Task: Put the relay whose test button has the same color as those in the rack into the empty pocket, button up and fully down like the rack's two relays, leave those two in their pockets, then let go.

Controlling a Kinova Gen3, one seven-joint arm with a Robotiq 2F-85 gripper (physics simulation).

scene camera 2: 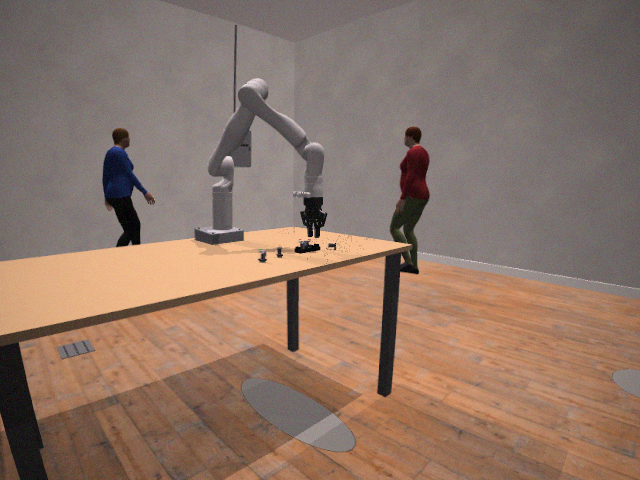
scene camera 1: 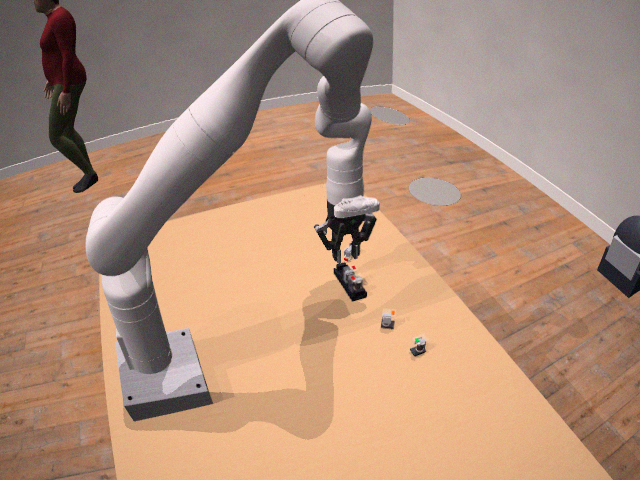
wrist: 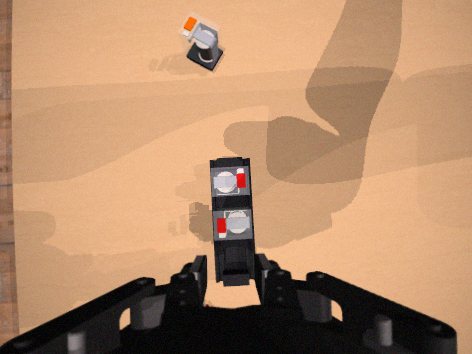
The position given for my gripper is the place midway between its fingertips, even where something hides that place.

Note:
In view: my gripper (scene camera 1: 346, 259) and a black rack (wrist: 234, 259).
My gripper also shows in scene camera 2 (scene camera 2: 313, 237) and in the wrist view (wrist: 230, 268).

